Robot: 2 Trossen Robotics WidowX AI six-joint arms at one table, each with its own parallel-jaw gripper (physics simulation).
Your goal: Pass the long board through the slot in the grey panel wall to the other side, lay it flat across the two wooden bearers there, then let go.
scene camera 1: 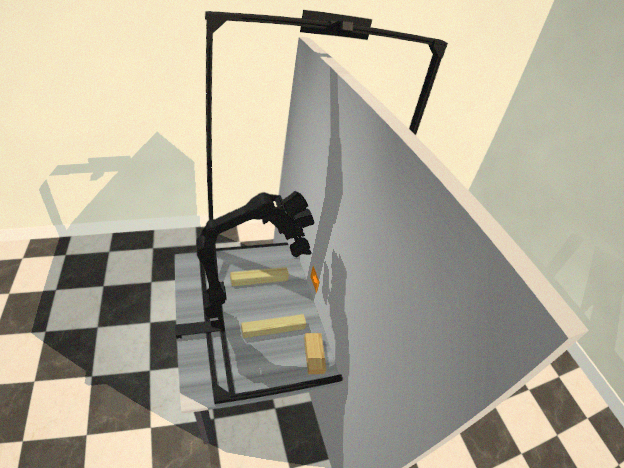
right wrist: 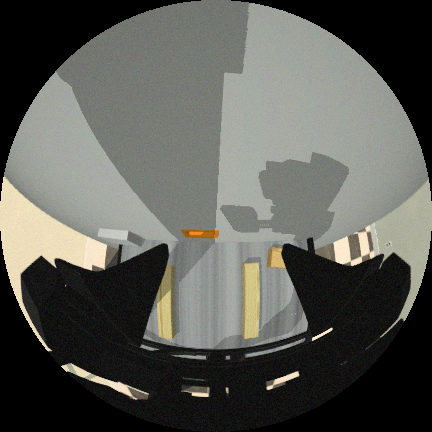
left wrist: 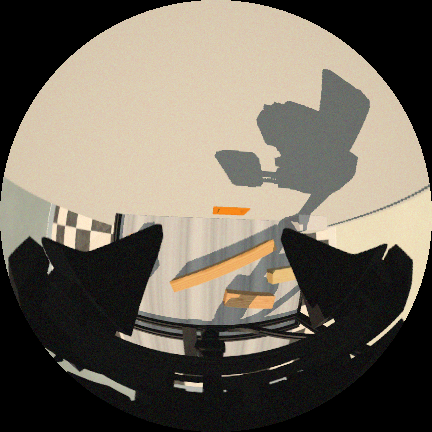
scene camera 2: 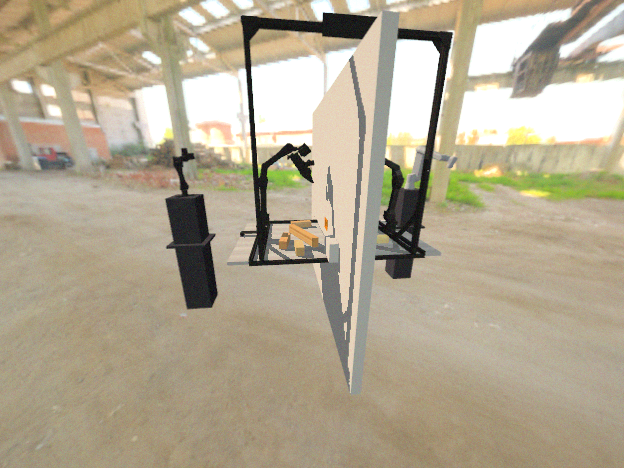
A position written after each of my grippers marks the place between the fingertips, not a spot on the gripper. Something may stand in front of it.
My left gripper [left wrist: 224, 232] is open, holding nothing. My right gripper [scene camera 1: 307, 244] is open and holds nothing. Further things: a grey panel wall [left wrist: 213, 110].
My right gripper is seen too in the right wrist view [right wrist: 227, 250].
